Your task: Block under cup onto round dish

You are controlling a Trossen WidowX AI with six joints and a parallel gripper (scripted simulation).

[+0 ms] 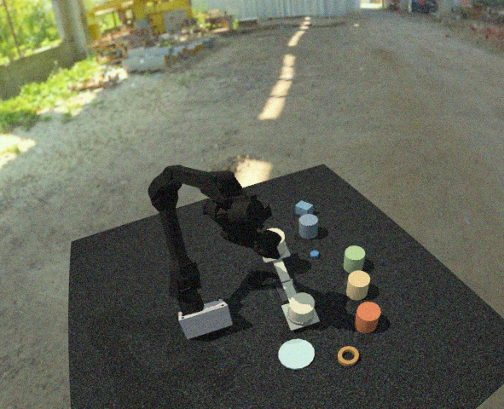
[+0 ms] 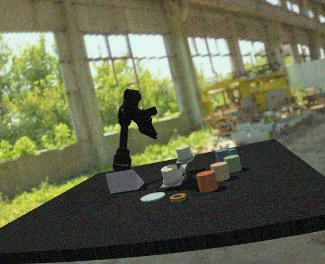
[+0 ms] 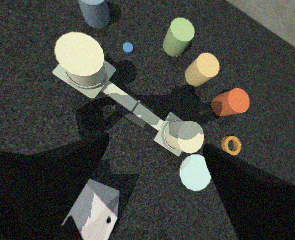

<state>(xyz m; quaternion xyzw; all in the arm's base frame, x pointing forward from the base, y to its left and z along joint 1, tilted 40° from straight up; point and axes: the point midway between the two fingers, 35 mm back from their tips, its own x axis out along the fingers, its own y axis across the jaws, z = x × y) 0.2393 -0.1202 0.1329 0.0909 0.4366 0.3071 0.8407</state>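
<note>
Right now my gripper tip is 6 cm short of the cream cup, 11 cm to the left of it and 16 cm above it. Round my gripper tip: round pale blue dish 1 cm ahead, 21 cm to the right, 22 cm below; block 6 cm ahead, 9 cm to the right, 18 cm below; small balance 7 cm ahead, 4 cm to the left, 18 cm below.
</note>
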